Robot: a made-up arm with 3 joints. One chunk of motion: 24 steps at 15 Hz.
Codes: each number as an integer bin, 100 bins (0 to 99) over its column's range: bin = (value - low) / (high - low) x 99, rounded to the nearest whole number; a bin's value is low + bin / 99 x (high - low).
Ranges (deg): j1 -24..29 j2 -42..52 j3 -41..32
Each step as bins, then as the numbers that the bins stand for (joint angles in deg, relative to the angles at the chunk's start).
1 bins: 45 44 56
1 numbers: 0.09 -0.22 0.29
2 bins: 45 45 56
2 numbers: 0.09 0.73 0.29
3 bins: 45 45 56
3 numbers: 0.09 0.73 0.29
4 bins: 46 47 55
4 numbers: 0.63 2.63 -0.44
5 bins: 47 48 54
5 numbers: 1.16 3.58 -1.18
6 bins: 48 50 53
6 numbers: 1.70 5.47 -1.92
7 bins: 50 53 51
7 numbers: 2.77 8.32 -3.39
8 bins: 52 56 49
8 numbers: 3.84 11.17 -4.87
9 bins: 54 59 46
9 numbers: 4.91 14.02 -7.08
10 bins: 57 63 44
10 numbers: 6.52 17.82 -8.56
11 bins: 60 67 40
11 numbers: 8.12 21.62 -11.51
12 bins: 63 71 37
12 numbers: 9.73 25.41 -13.72
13 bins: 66 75 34
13 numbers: 11.33 29.21 -15.93
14 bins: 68 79 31
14 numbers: 12.40 33.01 -18.14
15 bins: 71 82 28
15 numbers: 14.01 35.86 -20.35
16 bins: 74 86 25
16 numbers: 15.62 39.66 -22.57
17 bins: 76 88 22
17 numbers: 16.69 41.56 -24.78
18 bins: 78 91 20
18 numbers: 17.76 44.40 -26.25
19 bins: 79 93 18
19 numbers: 18.29 46.30 -27.73
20 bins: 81 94 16
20 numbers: 19.36 47.25 -29.20
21 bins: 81 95 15
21 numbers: 19.36 48.20 -29.94
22 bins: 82 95 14
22 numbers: 19.90 48.20 -30.68
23 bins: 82 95 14
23 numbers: 19.90 48.20 -30.68
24 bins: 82 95 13
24 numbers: 19.90 48.20 -31.41
